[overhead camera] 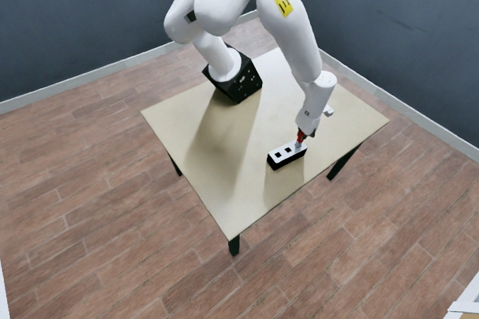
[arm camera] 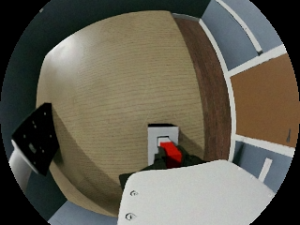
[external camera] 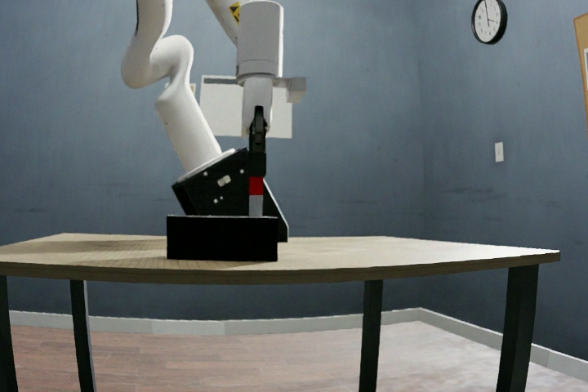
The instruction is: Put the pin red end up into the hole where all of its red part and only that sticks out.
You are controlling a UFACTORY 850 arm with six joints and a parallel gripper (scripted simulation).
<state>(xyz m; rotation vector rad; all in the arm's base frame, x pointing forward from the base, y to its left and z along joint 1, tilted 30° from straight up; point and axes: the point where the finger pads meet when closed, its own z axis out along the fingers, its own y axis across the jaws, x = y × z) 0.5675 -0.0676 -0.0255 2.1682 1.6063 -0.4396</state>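
Right now my hand is 20 mm above the pin. The rest, counted from my hand: black block 20 mm behind, 60 mm to the right, 120 mm below.
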